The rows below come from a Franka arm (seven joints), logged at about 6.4 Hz.
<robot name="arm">
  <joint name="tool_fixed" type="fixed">
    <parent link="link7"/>
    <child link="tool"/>
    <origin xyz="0 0 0.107" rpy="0 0 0"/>
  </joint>
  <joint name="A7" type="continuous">
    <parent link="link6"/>
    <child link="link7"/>
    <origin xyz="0.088 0 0" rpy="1.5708 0 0"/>
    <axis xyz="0 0 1"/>
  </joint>
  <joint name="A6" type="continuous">
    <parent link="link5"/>
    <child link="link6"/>
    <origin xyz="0 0 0" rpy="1.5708 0 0"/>
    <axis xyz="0 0 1"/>
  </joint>
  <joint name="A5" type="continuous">
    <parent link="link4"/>
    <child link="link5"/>
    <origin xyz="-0.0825 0.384 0" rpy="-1.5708 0 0"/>
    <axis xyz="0 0 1"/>
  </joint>
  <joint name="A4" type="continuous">
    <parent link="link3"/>
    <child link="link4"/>
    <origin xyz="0.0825 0 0" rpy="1.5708 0 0"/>
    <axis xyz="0 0 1"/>
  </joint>
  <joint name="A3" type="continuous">
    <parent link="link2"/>
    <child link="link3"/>
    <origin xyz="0 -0.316 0" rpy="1.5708 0 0"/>
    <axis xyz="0 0 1"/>
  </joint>
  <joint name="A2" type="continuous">
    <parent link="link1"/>
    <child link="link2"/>
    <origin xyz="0 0 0" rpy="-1.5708 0 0"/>
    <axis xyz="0 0 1"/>
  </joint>
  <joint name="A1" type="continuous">
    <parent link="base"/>
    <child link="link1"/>
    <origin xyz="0 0 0.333" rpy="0 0 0"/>
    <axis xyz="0 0 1"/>
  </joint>
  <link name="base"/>
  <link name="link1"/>
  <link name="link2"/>
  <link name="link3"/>
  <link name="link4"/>
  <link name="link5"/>
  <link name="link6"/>
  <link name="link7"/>
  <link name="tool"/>
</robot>
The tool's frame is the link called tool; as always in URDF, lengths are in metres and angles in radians. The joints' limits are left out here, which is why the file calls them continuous.
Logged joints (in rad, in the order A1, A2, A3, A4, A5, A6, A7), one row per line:
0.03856 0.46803 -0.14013 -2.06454 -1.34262 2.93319 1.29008
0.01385 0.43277 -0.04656 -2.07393 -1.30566 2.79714 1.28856
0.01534 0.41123 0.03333 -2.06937 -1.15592 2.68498 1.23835
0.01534 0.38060 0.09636 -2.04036 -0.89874 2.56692 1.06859
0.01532 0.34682 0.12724 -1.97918 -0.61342 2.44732 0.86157
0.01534 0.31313 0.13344 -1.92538 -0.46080 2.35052 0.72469
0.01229 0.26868 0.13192 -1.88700 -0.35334 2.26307 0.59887
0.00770 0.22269 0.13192 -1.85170 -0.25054 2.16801 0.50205
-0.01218 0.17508 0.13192 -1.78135 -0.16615 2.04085 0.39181
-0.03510 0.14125 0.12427 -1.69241 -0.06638 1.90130 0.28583
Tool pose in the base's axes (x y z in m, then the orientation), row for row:
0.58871 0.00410 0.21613 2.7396 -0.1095 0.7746
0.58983 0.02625 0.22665 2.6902 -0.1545 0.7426
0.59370 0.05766 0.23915 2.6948 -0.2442 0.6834
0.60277 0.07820 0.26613 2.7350 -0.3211 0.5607
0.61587 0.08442 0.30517 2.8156 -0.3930 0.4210
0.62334 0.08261 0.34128 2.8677 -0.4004 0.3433
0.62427 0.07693 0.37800 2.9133 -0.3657 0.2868
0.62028 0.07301 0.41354 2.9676 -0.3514 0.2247
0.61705 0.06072 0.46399 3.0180 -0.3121 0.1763
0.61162 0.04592 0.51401 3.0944 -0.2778 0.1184
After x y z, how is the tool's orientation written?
As a rotation vector, in radians.
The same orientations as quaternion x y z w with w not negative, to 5 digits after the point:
0.95130 -0.03802 0.26897 0.14572
0.94807 -0.05445 0.26170 0.17239
0.95078 -0.08616 0.24112 0.17449
0.95989 -0.11269 0.19679 0.16490
0.97095 -0.13552 0.14518 0.13345
0.97724 -0.13645 0.11699 0.11266
0.98299 -0.12339 0.09677 0.09558
0.98767 -0.11695 0.07478 0.07235
0.99172 -0.10256 0.05793 0.05117
0.99514 -0.08934 0.03808 0.01625

